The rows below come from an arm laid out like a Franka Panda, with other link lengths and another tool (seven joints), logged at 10 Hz.
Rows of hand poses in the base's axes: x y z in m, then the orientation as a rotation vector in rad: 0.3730 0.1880 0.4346 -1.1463 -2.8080 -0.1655; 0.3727 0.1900 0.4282 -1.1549 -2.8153 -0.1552; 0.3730 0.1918 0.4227 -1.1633 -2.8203 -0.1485; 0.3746 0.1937 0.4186 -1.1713 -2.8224 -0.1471; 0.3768 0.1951 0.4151 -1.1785 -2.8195 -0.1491; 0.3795 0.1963 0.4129 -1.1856 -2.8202 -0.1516
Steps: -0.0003 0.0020 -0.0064 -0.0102 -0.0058 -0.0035; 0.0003 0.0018 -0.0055 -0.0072 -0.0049 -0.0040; 0.0016 0.0019 -0.0041 -0.0030 -0.0039 -0.0045; 0.0022 0.0014 -0.0035 0.0010 -0.0004 -0.0051; 0.0027 0.0012 -0.0022 0.0000 -0.0036 -0.0043
